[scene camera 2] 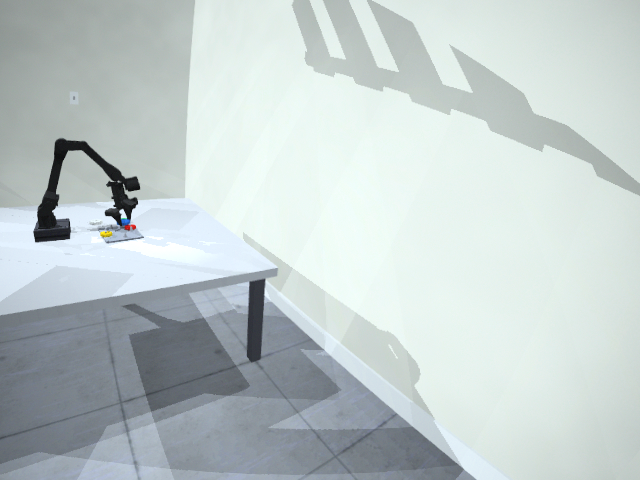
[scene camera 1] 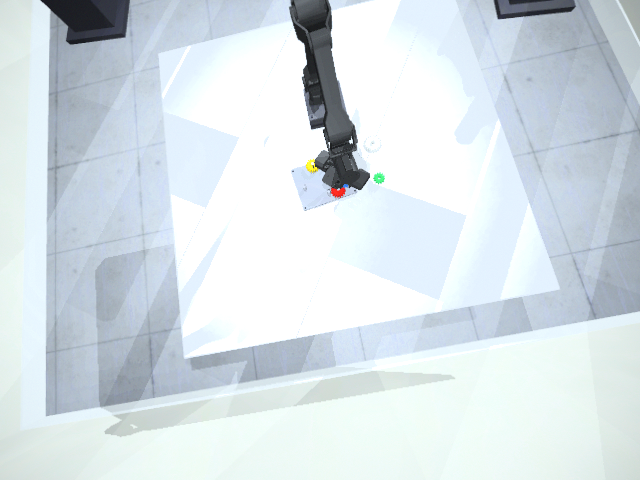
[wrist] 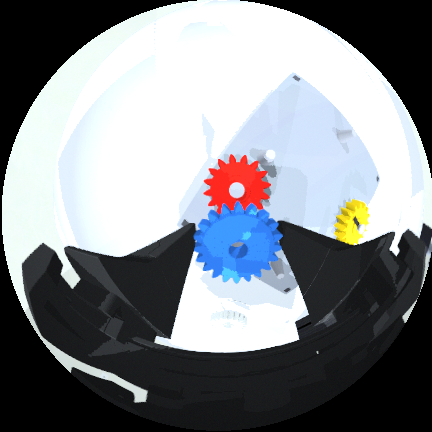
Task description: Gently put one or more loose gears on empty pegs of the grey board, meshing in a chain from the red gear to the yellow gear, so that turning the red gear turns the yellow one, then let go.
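Places are measured from the arm's base along level axes (x ahead, y left, z up), in metres.
Where they show: gripper, fingertip midpoint: (scene camera 2: 125, 223) (wrist: 236, 227); arm's base, link origin: (scene camera 2: 47, 226) (scene camera 1: 317, 97).
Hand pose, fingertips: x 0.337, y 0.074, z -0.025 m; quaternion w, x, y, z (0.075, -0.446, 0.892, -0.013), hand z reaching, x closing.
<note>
Things, the pixels of their top centre, and the offset from my fingertips.
- blue gear, top centre: (wrist: 236, 252) (scene camera 2: 123, 220) dx -0.010, dy +0.007, dz +0.015 m
- red gear, top centre: (wrist: 236, 188) (scene camera 1: 338, 189) dx +0.023, dy -0.016, dz -0.006 m
- grey board, top centre: (wrist: 326, 203) (scene camera 1: 322, 177) (scene camera 2: 118, 228) dx -0.028, dy -0.071, dz +0.000 m
- yellow gear, top centre: (wrist: 358, 227) (scene camera 1: 312, 164) (scene camera 2: 105, 231) dx -0.084, dy -0.106, dz -0.005 m
- loose green gear, top centre: (scene camera 1: 379, 177) dx -0.015, dy +0.137, dz -0.014 m
- loose white gear, top centre: (wrist: 227, 325) (scene camera 1: 372, 142) (scene camera 2: 95, 220) dx -0.156, dy +0.124, dz -0.014 m
My gripper (scene camera 1: 345, 181) (scene camera 2: 124, 220) (wrist: 236, 227) is shut on the blue gear (scene camera 2: 125, 222) (wrist: 215, 240), one finger on each side. The blue gear overlaps the near edge of the red gear (scene camera 1: 338, 192) (scene camera 2: 130, 227) (wrist: 235, 172) in the wrist view; whether they touch is unclear. The red gear sits on a peg of the grey board (scene camera 1: 315, 200) (scene camera 2: 124, 237) (wrist: 310, 110). The yellow gear (scene camera 1: 311, 165) (scene camera 2: 106, 234) (wrist: 346, 227) sits at another edge. Bare pegs (wrist: 270, 154) (wrist: 345, 134) (wrist: 279, 270) show. What lies under the blue gear is hidden.
A loose green gear (scene camera 1: 378, 178) lies on the table beside the board, right of the gripper in the first scene view. A loose white gear (scene camera 1: 372, 144) (scene camera 2: 96, 222) (wrist: 229, 318) lies nearer the arm's base. The arm hangs over part of the board.
</note>
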